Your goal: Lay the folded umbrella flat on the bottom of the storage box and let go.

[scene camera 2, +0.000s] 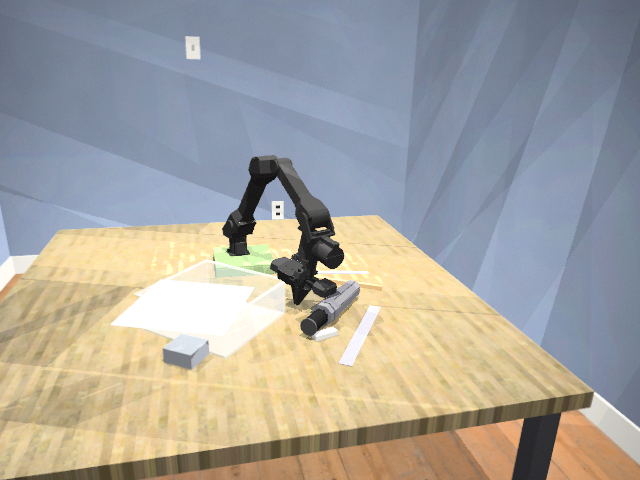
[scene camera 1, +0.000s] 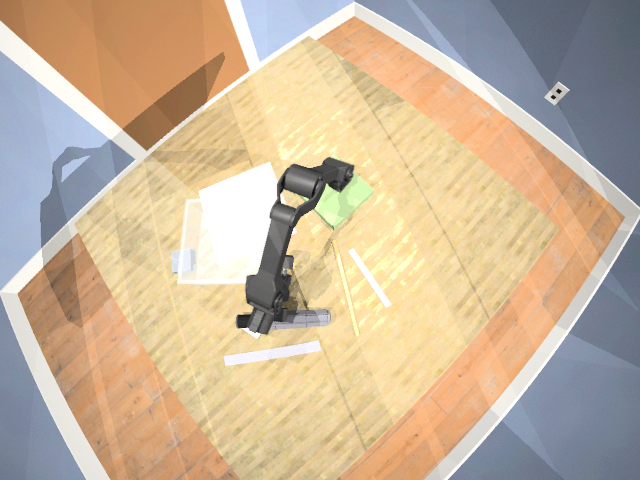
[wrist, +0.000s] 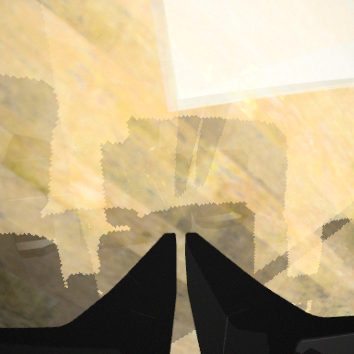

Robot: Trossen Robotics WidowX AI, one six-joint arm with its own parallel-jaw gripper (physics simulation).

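Places are measured from the arm's base along level axes (x ahead, y left, z up), in millimetres.
Where they show: gripper, fingertip midpoint: (scene camera 2: 296,304) (wrist: 179,243); arm's base, link origin: (scene camera 2: 238,252) (scene camera 1: 338,180).
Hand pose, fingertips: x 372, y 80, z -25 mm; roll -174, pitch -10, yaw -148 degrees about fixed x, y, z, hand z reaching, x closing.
Observation:
Each offset is from my fingertips to the centre of the thing. "spot": to the spot under its first point.
The folded umbrella @(dx +75, dy +74, dz +20 mm) (scene camera 1: 305,319) (scene camera 2: 341,303), grey with a black handle, lies outside the storage box on the table; it does not show in the wrist view. The translucent storage box @(dx +15, dy -219, dz +41 mm) (scene camera 1: 190,227) (scene camera 2: 271,305) stands beside it, and its corner shows at the top of the wrist view. A white sheet-like panel @(spot: dx -63, dy -279, dz -4 mm) (scene camera 1: 235,217) (scene camera 2: 186,305) covers much of the box, hiding most of its bottom. My gripper (scene camera 2: 298,301) (wrist: 179,243) points down between the box and the umbrella. Its fingers are almost together with nothing between them. The arm hides the fingertips in scene camera 1.
A grey-blue block @(dx +162, dy -307, dz +10 mm) (scene camera 1: 183,260) (scene camera 2: 186,351) is by the box. A pale strip @(dx +181, dy +110, dz -7 mm) (scene camera 1: 272,353) (scene camera 2: 360,335) lies past the umbrella. A small white piece @(dx +168, dy +17, dz -2 mm) (scene camera 2: 325,334) is near its handle. A wooden stick @(dx -119, dy +152, dz -2 mm) (scene camera 1: 345,289) and a white strip @(dx -188, dy +191, dz -7 mm) (scene camera 1: 369,277) lie nearby. The arm stands on a green base (scene camera 1: 343,204) (scene camera 2: 242,263).

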